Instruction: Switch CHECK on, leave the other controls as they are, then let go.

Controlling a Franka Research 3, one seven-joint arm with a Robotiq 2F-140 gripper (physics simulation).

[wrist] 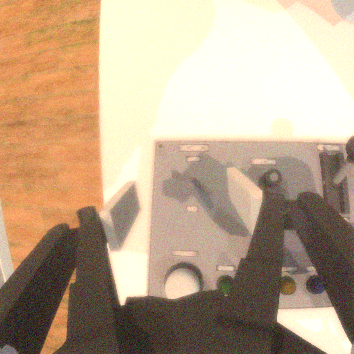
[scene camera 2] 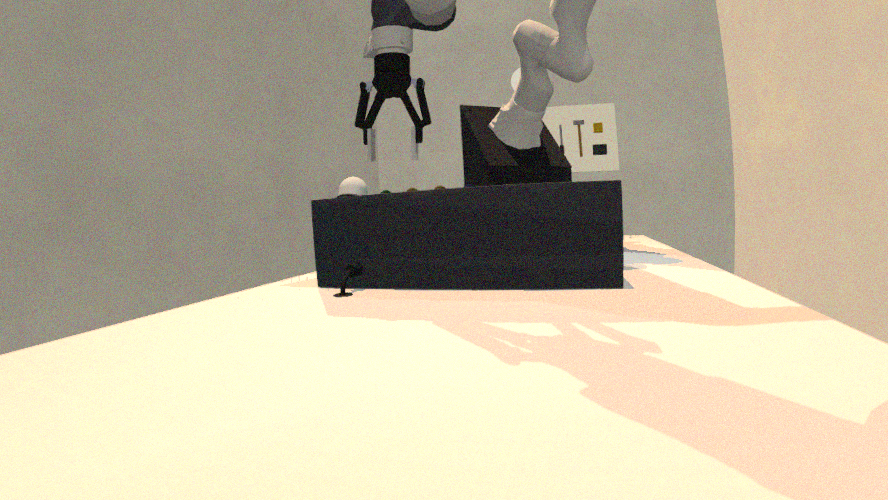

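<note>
The grey control panel [scene camera 2: 472, 242] [wrist: 167, 232] stands on the table. In the wrist view, the CHECK switch [wrist: 198, 186] is small and dark, between the OFF label [wrist: 192, 159] and the ON label [wrist: 191, 208]. It lies in shadow and blur, and I cannot tell which way its lever leans. My gripper [scene camera 2: 393, 144] [wrist: 182, 189] is open and empty, above the panel and apart from it. The MODE knob [wrist: 272, 178] stands right of CHECK, near my right finger in the wrist view.
A white dome [scene camera 2: 352, 186] [wrist: 183, 282], a green button [wrist: 226, 285], an amber button [wrist: 288, 285] and a blue button [wrist: 316, 284] line one panel edge. A slotted lever control [wrist: 334, 182] is at the right. A second arm [scene camera 2: 531, 86] stands behind the panel.
</note>
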